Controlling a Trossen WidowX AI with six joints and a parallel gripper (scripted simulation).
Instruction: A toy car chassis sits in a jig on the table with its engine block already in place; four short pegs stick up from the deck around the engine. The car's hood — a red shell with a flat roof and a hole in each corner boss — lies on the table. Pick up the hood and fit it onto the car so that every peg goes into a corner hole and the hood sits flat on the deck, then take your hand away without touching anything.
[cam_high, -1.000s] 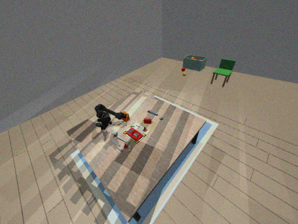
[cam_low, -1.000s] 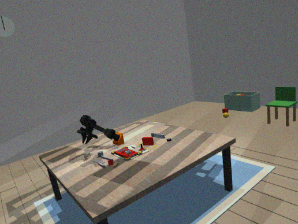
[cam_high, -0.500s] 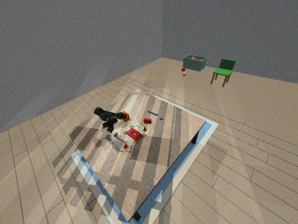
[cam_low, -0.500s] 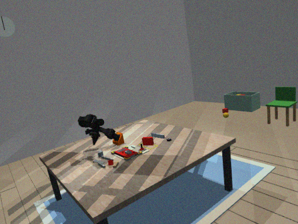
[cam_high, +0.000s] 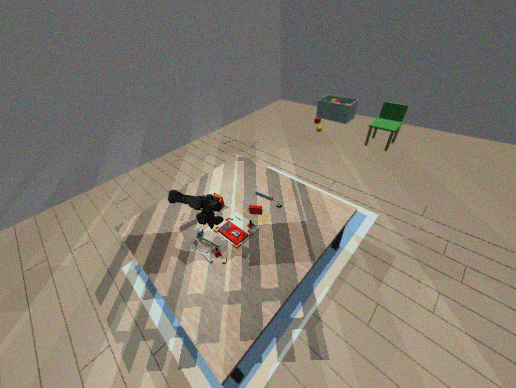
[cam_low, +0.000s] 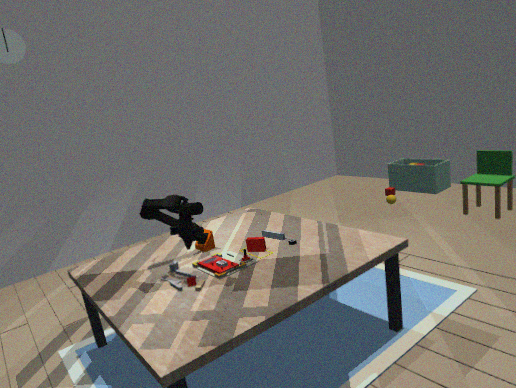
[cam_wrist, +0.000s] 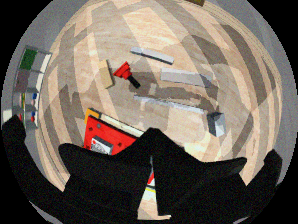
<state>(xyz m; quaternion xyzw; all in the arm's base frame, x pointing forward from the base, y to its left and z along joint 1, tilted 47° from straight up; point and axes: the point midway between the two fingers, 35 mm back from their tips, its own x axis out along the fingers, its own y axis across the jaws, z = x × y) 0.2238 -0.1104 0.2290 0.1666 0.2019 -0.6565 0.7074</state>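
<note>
The red hood is 10 cm ahead of my gripper tip, 34 cm to the left of it and 9 cm below it. Also, from my gripper tip: yellow-edged jig: 7 cm ahead, 14 cm to the left, 11 cm below.
</note>
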